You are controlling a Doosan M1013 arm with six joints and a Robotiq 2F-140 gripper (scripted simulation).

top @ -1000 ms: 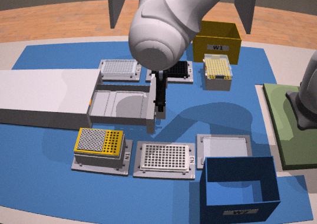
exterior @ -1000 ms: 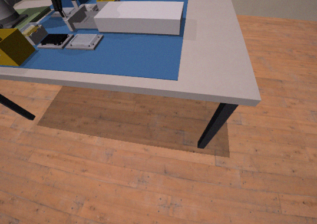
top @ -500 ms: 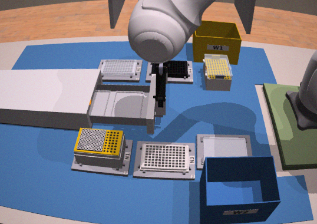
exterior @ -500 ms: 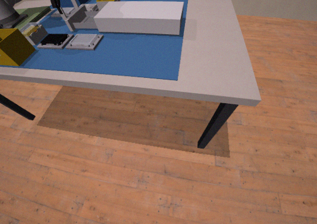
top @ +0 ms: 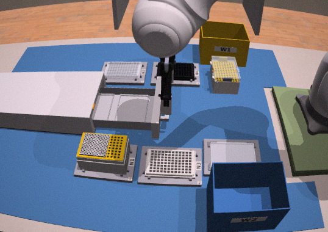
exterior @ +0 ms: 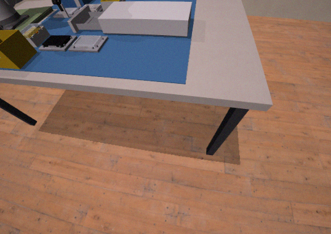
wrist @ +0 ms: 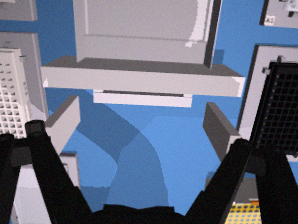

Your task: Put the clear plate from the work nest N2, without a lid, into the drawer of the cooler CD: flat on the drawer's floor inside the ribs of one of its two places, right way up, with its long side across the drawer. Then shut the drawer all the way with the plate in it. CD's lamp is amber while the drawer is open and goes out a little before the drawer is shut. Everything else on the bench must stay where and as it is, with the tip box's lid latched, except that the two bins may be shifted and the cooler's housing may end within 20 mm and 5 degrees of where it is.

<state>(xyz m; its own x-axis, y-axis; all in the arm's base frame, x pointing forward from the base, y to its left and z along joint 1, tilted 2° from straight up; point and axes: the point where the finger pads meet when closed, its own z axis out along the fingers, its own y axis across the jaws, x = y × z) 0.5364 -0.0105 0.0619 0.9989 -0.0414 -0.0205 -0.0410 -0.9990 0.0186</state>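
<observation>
My gripper is now 200 mm to the left of the clear plate, 160 mm short of it and 70 mm above it. The rest, counted from my hand: white plate (190 mm to the left, 70 mm below, 10 mm behind); drawer (150 mm ahead, 70 mm below, 10 mm to the right); black plate (190 mm to the right, 70 mm below, 30 mm behind).
</observation>
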